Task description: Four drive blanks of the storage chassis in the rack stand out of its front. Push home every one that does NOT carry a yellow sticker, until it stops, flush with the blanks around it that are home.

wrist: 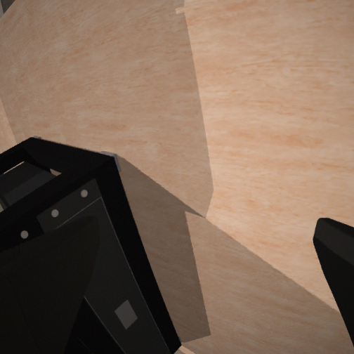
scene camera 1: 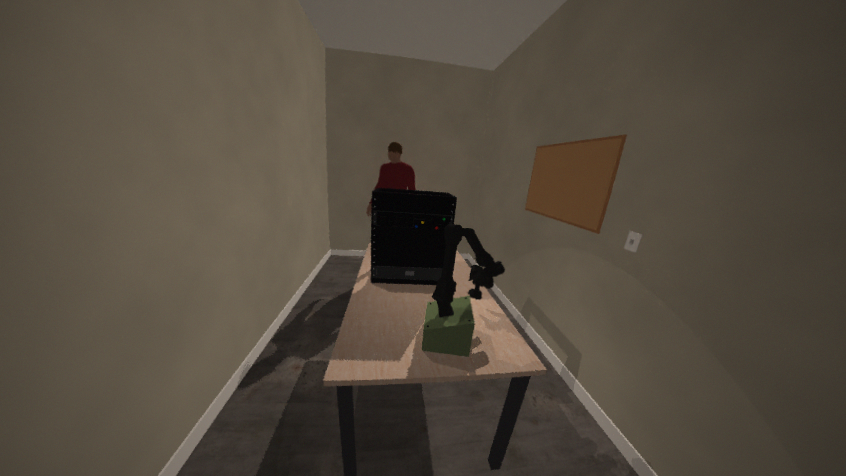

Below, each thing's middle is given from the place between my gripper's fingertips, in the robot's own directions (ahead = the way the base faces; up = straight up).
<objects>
Now: hand 350 mm to the right of the black rack [scene camera 1: 402, 252], 330 mm short of it and 170 mm below it.
</objects>
